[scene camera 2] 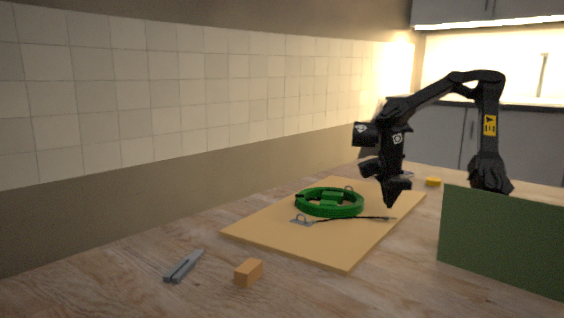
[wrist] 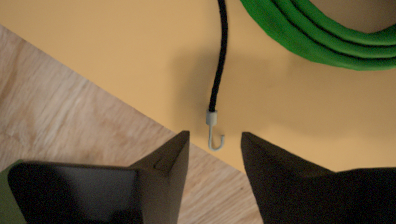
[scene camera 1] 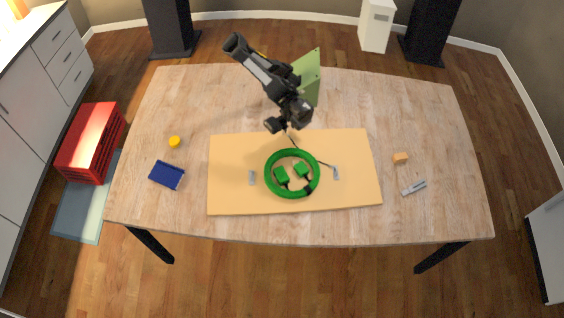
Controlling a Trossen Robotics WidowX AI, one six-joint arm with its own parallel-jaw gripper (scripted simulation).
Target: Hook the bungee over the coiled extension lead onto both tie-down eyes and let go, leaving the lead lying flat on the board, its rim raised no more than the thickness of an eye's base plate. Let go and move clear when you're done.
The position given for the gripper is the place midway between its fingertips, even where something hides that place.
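Note:
The gripper [scene camera 2: 387, 206] is in view, and the wrist view takes in the same gripper [wrist: 215, 138].

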